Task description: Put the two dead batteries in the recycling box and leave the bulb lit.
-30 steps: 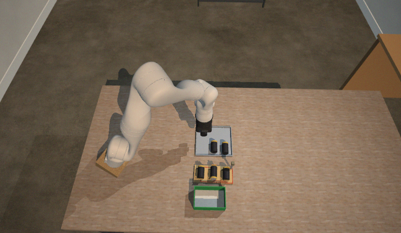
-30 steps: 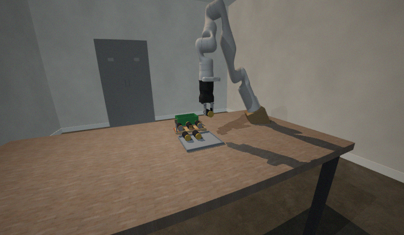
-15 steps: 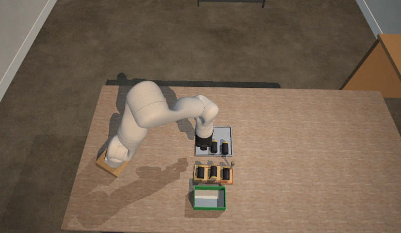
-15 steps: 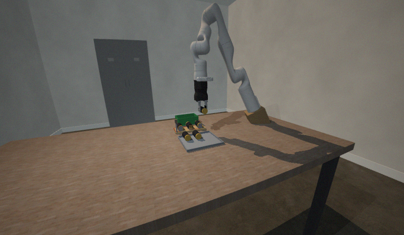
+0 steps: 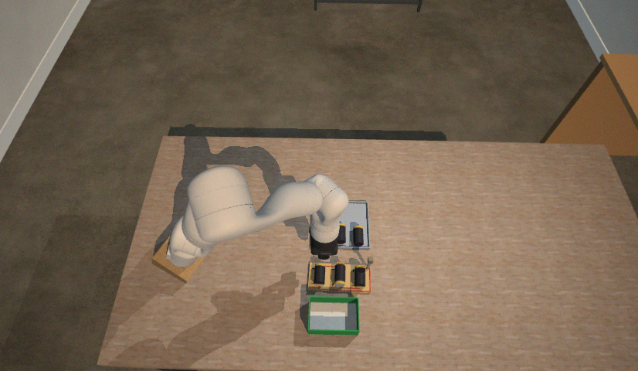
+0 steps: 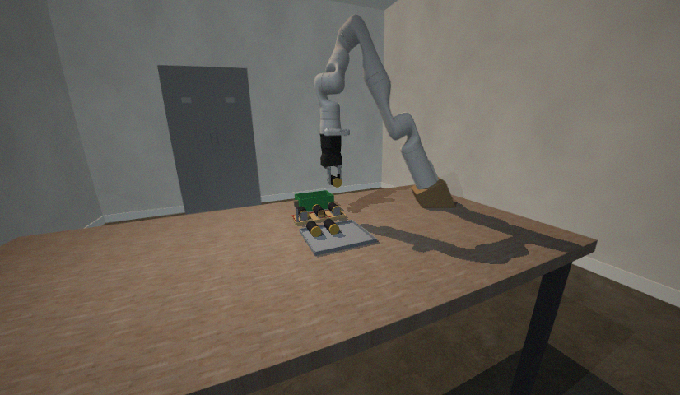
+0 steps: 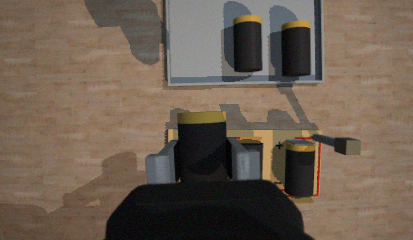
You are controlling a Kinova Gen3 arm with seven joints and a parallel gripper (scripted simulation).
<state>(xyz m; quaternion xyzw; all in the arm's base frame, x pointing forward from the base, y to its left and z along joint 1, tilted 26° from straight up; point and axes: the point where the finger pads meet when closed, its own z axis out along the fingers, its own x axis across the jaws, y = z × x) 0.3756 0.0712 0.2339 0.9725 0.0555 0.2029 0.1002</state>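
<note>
Right now my hand is 40 mm short of the green recycling box, 170 mm to the left of it and 140 mm above it. The rest, counted from my hand: grey tray (50 mm ahead, 150 mm to the left, 150 mm below).
</note>
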